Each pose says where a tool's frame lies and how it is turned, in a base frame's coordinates. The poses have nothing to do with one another.
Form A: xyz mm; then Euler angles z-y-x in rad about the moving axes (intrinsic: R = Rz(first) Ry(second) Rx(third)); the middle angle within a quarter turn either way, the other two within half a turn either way.
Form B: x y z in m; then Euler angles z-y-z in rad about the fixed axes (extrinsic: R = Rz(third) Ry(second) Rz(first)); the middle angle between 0 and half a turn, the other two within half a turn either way. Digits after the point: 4 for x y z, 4 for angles.
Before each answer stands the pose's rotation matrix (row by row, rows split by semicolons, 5 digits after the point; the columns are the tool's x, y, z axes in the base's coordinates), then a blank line. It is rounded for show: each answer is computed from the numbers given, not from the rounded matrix.
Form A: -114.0 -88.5 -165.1 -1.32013 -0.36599 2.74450
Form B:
0.23162 -0.92770 -0.29279; -0.90459 -0.09467 -0.41564; 0.35787 0.36113 -0.86111

-0.1140 -0.0885 -0.1651 2.3517 2.6083 -2.1845
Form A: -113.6 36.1 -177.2 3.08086 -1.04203 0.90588
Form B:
-0.50354 0.64079 0.57951; 0.03062 -0.65710 0.75318; 0.86343 0.39700 0.31125

-0.1136 0.0361 -0.1772 2.7106 1.2543 0.9150
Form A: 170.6 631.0 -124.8 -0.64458 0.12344 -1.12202
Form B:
0.79327 0.17202 0.58407; -0.59629 0.41347 0.68810; -0.12313 -0.89412 0.43056

0.1706 0.6310 -0.1248 -1.4340 1.1257 0.8670
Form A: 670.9 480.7 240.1 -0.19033 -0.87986 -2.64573
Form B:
0.62575 0.19365 0.75560; -0.12056 -0.93304 0.33896; 0.77065 -0.30320 -0.56051

0.6709 0.4807 0.2401 -2.7668 2.1658 0.4217
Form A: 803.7 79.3 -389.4 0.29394 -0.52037 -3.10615
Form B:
0.83042 0.30641 0.46531; 0.25138 -0.95140 0.17788; 0.49720 -0.03074 -0.86709

0.8037 0.0793 -0.3894 -3.0798 2.6201 0.3651
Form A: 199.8 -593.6 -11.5 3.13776 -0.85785 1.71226
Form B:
-0.65406 0.74942 -0.10286; 0.00251 0.13812 0.99041; 0.75644 0.64753 -0.09222

0.1998 -0.5936 -0.0115 2.4336 1.6631 1.6743
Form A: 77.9 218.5 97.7 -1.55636 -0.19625 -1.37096
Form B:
0.01416 0.20125 0.97944; -0.98070 -0.18823 0.05285; 0.19499 -0.96129 0.19470

0.0779 0.2185 0.0977 -1.7709 1.3748 0.0539
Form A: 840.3 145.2 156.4 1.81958 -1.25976 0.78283
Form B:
-0.07536 -0.52177 0.84975; 0.29662 -0.82533 -0.48047; 0.95202 0.21585 0.21696

0.8403 0.1452 0.1564 2.9186 1.3521 -0.5146
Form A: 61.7 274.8 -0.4 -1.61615 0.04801 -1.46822
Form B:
-0.04529 0.10446 0.99350; -0.99782 0.04305 -0.05001; -0.04799 -0.99360 0.10228

0.0617 0.2748 -0.0004 -1.5225 1.4683 -0.0503
